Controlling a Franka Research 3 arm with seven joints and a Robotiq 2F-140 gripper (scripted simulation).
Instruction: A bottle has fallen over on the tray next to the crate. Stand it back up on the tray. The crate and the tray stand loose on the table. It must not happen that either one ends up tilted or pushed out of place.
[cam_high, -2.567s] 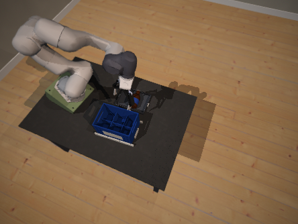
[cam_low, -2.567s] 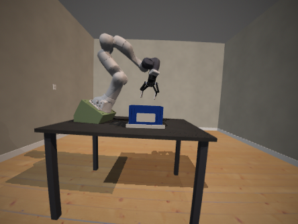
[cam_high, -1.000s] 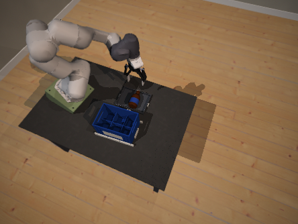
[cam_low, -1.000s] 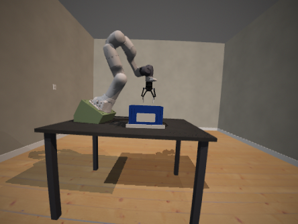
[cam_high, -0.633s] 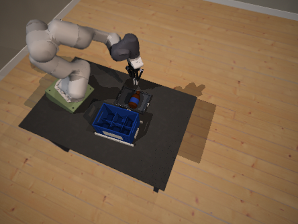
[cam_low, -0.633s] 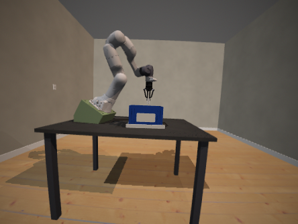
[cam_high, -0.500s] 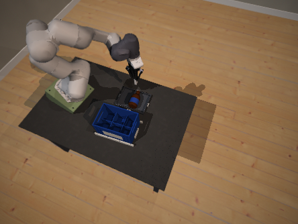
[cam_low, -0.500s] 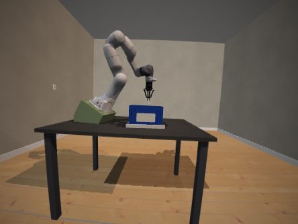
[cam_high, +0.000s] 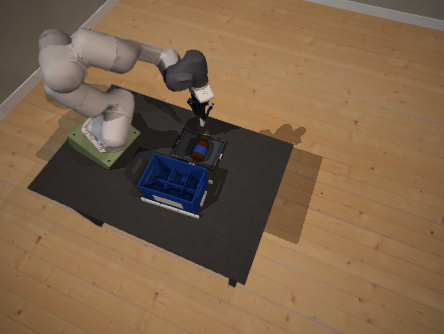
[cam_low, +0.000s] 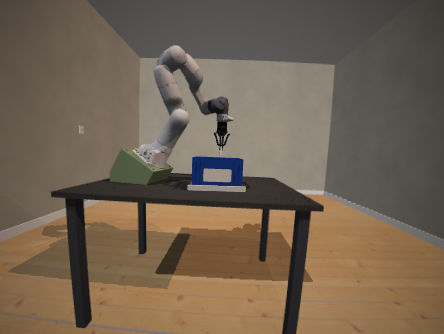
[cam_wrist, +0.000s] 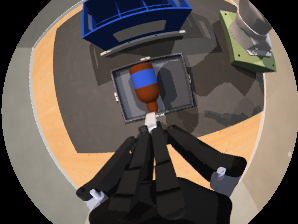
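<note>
My gripper is now 180 mm above the brown bottle, 50 mm to the left of it and 10 mm short of it. Round my hand: blue crate 320 mm to the right, 140 mm below, 40 mm ahead; dark tray 210 mm below, 50 mm to the right, 10 mm behind.
</note>
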